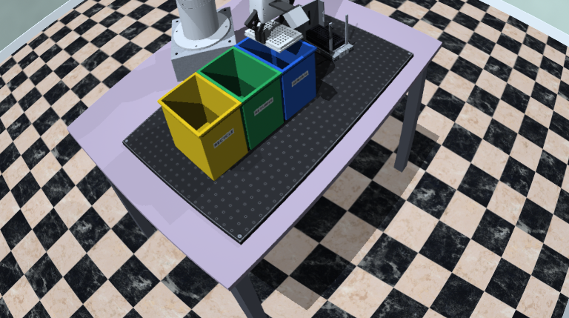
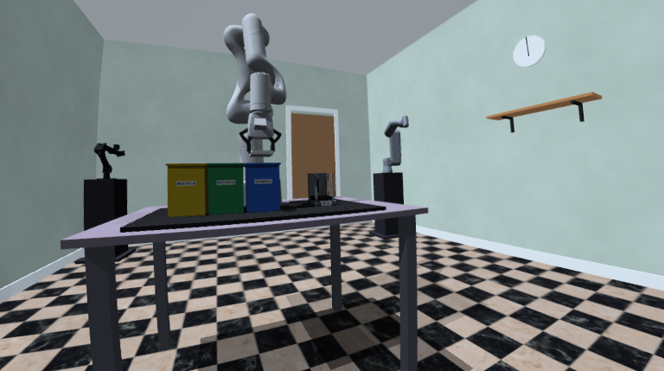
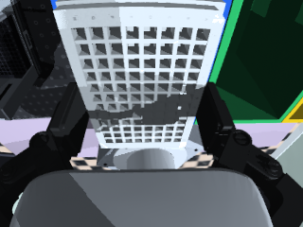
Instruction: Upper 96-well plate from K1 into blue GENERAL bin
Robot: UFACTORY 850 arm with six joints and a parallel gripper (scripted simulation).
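The blue bin is 14 cm below my hand. Also, from my hand: green bin 1 cm ahead, 13 cm to the right, 14 cm below; white 96-well plate 1 cm below; yellow bin 1 cm ahead, 26 cm to the right, 14 cm below.
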